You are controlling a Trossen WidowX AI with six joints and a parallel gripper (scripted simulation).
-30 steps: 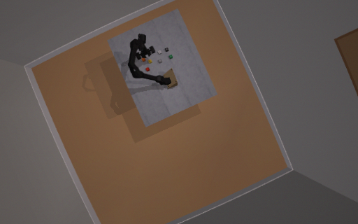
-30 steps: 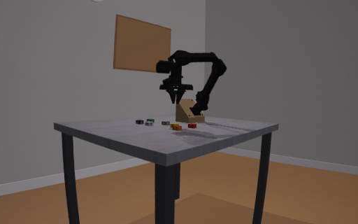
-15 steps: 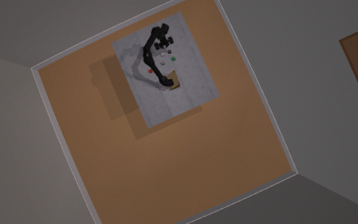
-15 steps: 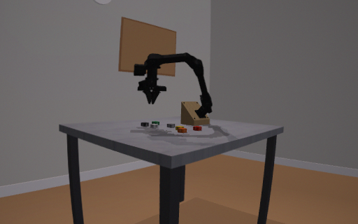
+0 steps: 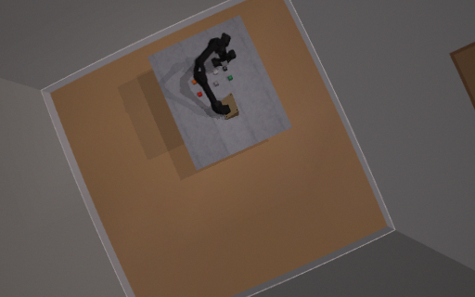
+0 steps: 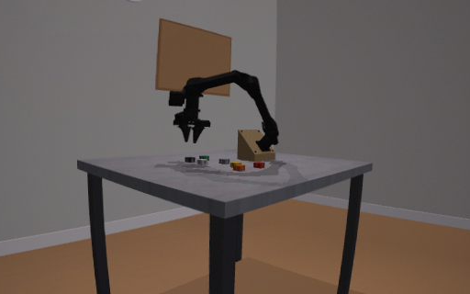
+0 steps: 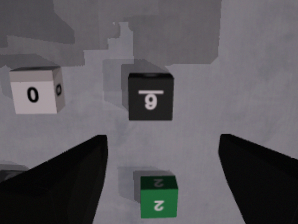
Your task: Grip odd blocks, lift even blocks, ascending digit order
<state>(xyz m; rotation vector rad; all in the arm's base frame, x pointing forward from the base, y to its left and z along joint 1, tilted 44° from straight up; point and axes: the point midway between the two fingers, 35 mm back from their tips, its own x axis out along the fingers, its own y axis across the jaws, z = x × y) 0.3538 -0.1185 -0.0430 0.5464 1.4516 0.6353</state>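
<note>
Now: the black block 7 cm below my gripper tip. Also, from my gripper tip: green block 9 cm behind, 1 cm to the right, 7 cm below; white block 9 cm to the left, 7 cm below; grey block 9 cm behind, 12 cm to the left, 7 cm below.
</note>
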